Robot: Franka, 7 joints.
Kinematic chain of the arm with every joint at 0, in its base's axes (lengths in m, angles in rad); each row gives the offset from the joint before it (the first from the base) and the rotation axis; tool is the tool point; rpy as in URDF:
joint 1: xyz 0 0 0.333 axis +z
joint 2: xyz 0 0 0 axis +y
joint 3: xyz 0 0 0.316 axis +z
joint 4: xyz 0.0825 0 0 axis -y
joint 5: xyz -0.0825 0 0.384 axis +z
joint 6: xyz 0 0 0 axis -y
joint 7: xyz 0.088 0 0 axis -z
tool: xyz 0 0 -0.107 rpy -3.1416 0 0
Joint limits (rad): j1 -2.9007..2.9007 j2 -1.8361..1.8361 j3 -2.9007..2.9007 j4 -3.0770..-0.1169 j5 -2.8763..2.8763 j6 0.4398..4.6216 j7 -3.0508..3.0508
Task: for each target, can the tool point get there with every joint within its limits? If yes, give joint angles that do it. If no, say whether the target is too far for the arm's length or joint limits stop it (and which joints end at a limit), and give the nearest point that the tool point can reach.
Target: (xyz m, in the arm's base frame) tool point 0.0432 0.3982 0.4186
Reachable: yes | joints -0.0655 -1.4970 1.0660 -2.4867 1.2750 1.3602 -1.1690
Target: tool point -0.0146 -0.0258 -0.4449
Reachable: no: joint limits stop it (at a limit: joint 2) | nearest point -0.0398 -0.0704 -0.3207 | short by 0.134 m
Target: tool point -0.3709 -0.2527 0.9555
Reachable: yes | joints 1.2037 -0.3086 2.4339 -0.4716 -0.7762 1.3046 1.8521
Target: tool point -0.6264 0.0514 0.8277
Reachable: yes | joints -2.2438 0.7863 -1.7616 -1.1849 0.1979 2.5205 -1.5734
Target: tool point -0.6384 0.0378 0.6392
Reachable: yes | joints 2.1849 1.0689 1.7791 -1.0995 -0.2462 1.4513 -1.4400
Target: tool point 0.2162 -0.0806 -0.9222
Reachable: no: too far | nearest point 0.2415 -0.0900 -0.3602 | short by 0.563 m
